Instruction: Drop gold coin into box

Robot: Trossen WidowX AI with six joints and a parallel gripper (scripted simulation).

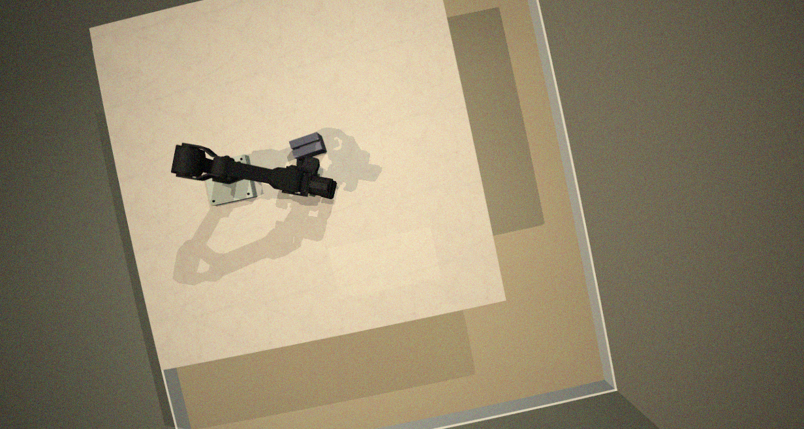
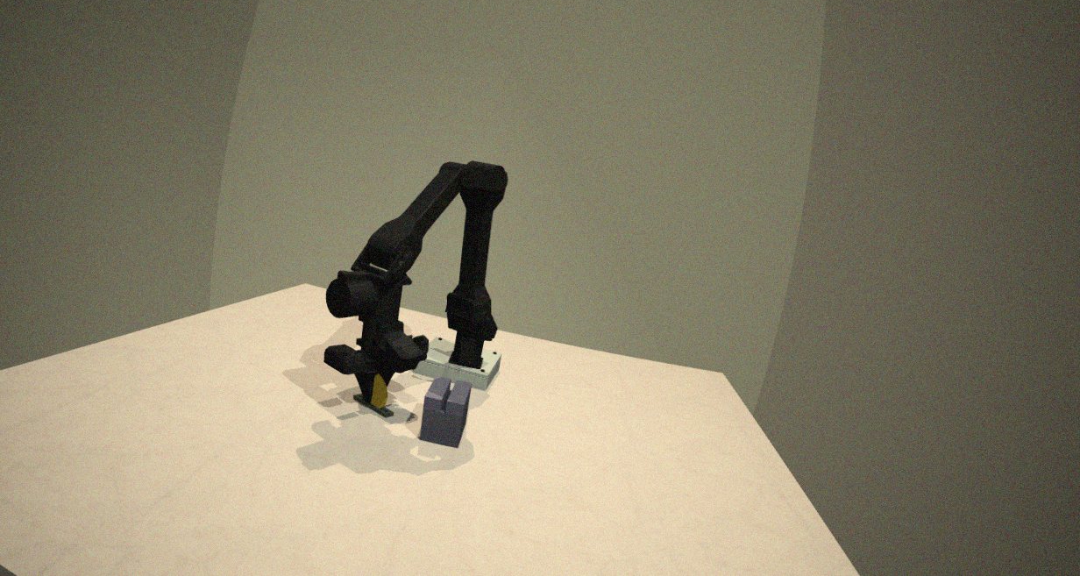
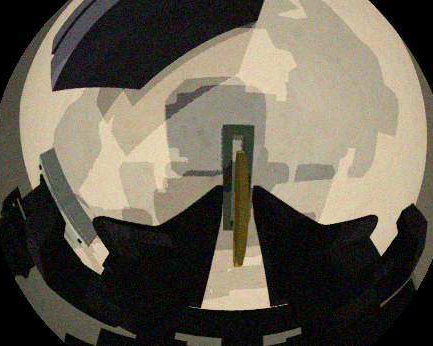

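Now: the gold coin 20 mm above my gripper tip.
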